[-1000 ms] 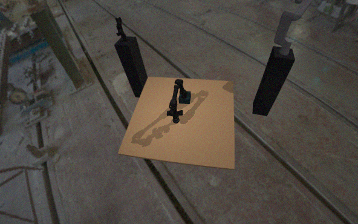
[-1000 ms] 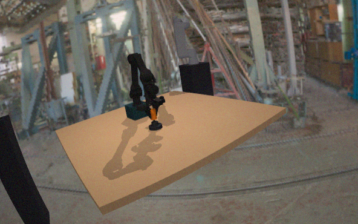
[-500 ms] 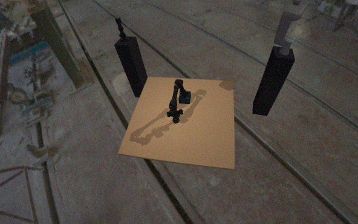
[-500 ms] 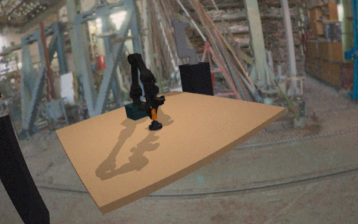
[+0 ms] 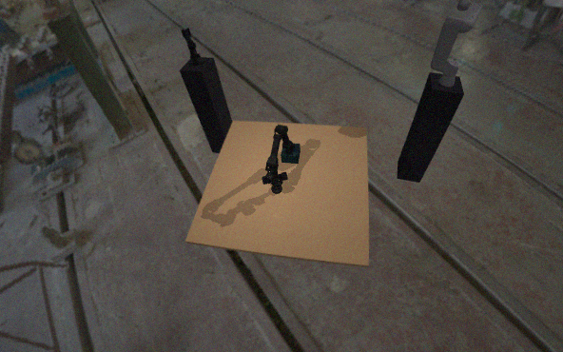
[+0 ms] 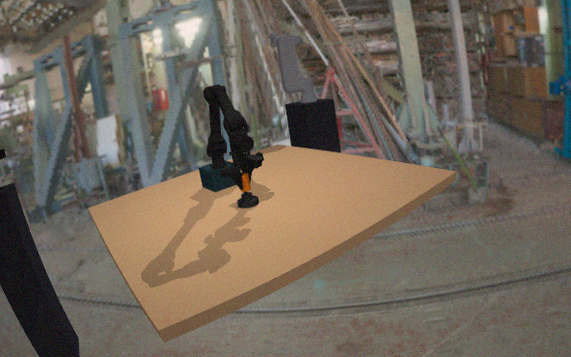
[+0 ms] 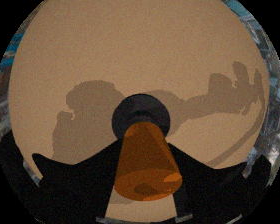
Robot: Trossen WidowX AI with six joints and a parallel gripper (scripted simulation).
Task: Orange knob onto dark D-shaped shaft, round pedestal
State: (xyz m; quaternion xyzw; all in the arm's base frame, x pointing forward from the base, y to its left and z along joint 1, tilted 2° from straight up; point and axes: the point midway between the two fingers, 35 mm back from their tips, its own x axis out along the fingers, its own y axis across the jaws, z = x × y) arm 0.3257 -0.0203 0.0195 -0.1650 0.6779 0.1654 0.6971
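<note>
My gripper tip is 40 mm above the pedestal. Round my gripper tip: orange knob 20 mm above.
</note>
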